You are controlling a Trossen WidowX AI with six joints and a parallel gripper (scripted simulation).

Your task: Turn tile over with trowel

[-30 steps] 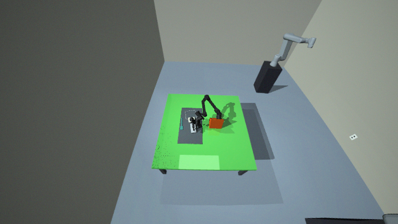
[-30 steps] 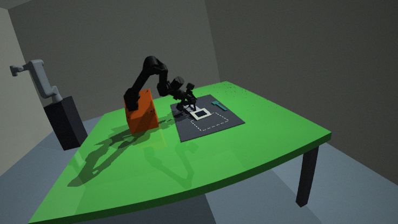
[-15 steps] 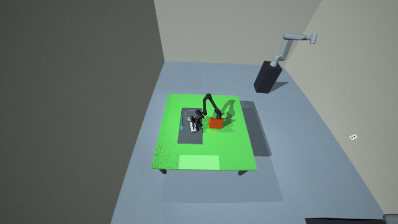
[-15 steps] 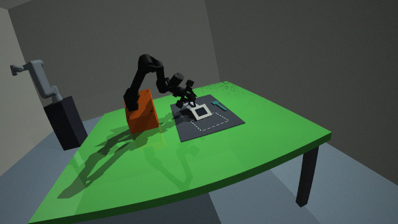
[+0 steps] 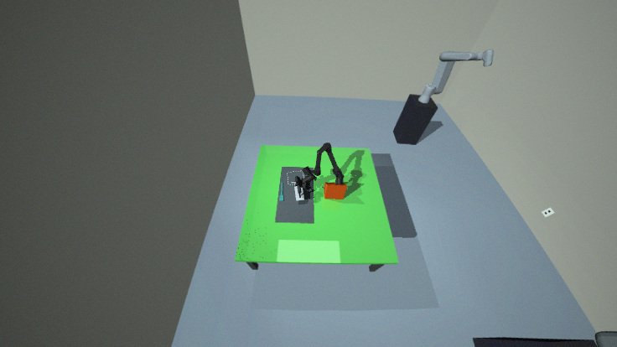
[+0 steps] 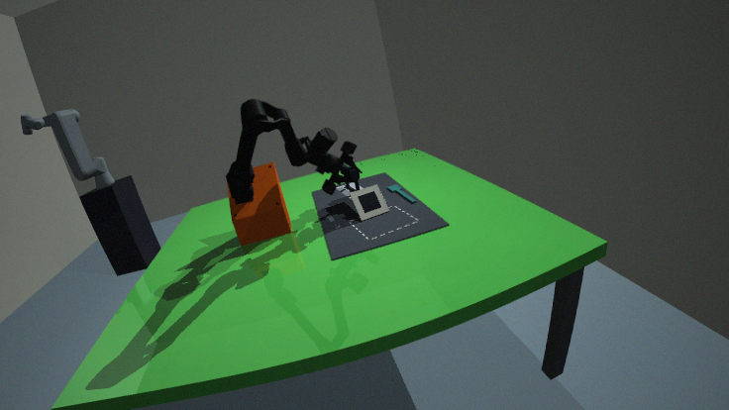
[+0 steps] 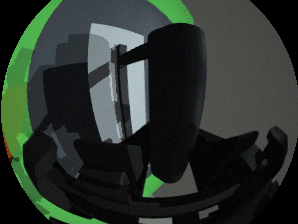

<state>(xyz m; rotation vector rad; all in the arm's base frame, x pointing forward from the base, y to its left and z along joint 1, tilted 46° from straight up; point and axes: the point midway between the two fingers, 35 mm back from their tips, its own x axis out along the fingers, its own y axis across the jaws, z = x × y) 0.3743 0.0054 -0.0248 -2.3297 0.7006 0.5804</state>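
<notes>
Now: gripper tip 100 mm to the left of the tile and 60 mm above it. Round my gripper tip: dark mat 10 mm to the right, 120 mm below; then teal t-shaped tool 140 mm ahead, 20 mm to the left, 100 mm below; then small trowel 20 mm behind, 10 mm to the right, 10 mm below.
</notes>
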